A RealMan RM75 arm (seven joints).
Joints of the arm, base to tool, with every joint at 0 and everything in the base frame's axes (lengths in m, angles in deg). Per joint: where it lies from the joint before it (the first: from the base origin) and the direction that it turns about. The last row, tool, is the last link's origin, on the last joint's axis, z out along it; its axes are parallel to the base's.
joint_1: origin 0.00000 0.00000 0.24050 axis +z
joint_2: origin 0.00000 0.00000 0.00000 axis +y
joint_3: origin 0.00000 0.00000 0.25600 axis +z
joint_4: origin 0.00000 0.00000 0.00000 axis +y
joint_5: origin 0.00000 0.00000 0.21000 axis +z
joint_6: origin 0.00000 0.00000 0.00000 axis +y
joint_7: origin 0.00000 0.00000 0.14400 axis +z
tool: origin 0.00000 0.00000 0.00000
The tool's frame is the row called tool.
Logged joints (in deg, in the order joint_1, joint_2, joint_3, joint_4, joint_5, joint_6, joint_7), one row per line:
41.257, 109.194, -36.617, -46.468, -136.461, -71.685, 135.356
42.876, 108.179, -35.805, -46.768, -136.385, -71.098, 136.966
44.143, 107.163, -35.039, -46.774, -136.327, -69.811, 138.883
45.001, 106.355, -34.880, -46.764, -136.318, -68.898, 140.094
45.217, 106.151, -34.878, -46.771, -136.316, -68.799, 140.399
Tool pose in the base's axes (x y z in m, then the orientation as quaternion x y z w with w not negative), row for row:
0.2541, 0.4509, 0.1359, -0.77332, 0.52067, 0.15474, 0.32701
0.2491, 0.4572, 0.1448, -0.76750, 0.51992, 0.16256, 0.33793
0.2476, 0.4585, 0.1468, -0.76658, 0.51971, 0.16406, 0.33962
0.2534, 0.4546, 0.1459, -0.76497, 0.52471, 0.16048, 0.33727
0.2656, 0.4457, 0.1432, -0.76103, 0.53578, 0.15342, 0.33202
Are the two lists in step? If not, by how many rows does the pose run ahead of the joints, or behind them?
The pose runs 2 rows ahead of the joints: the pose in row i belongs to the joints in row i + 2.
